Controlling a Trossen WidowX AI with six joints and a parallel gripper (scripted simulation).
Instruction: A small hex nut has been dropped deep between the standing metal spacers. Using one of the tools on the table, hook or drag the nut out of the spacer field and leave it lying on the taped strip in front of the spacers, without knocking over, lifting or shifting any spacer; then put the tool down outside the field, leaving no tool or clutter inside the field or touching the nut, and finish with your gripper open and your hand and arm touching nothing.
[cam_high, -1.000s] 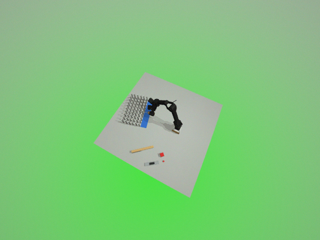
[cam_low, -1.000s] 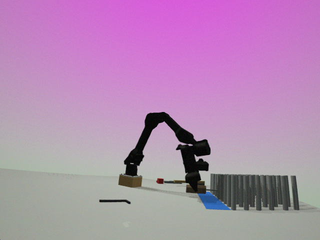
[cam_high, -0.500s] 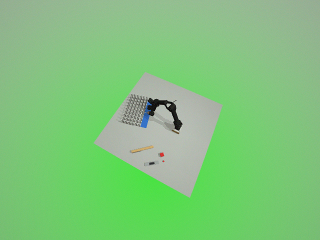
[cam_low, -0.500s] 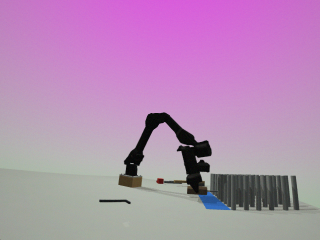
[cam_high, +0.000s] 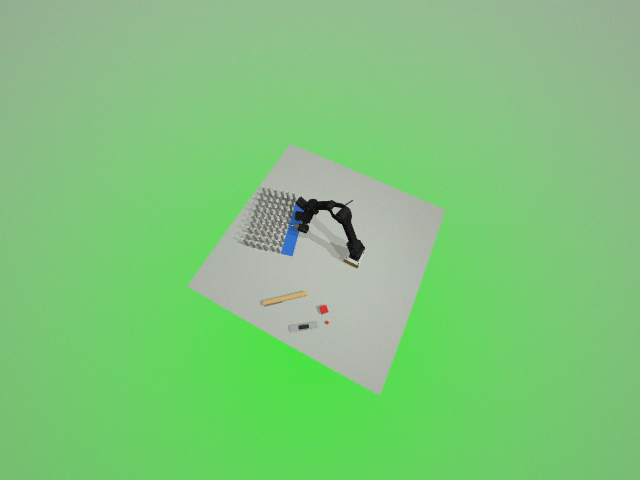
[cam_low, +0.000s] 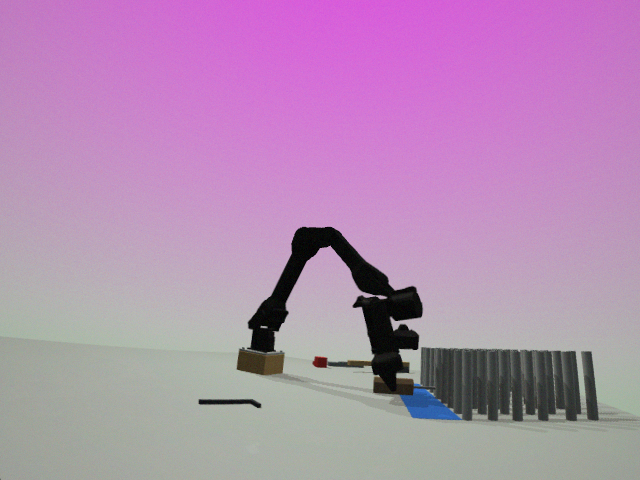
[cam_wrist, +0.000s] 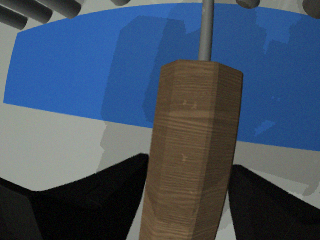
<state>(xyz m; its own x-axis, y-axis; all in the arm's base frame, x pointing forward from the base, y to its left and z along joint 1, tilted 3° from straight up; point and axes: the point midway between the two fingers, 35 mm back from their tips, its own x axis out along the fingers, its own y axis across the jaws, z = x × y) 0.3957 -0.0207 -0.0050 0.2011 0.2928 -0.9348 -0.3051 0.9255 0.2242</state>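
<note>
My gripper tip is now 5 cm short of the blue taped strip, 2 cm to the right of it and 2 cm above it. The rest, counted from my gripper tip: wooden-handled hook tool: 10 cm ahead, 3 cm to the left; then black bent bar: 32 cm to the right, 16 cm behind, 1 cm below; then hex nut: 20 cm ahead, 6 cm to the left, 1 cm below.
</note>
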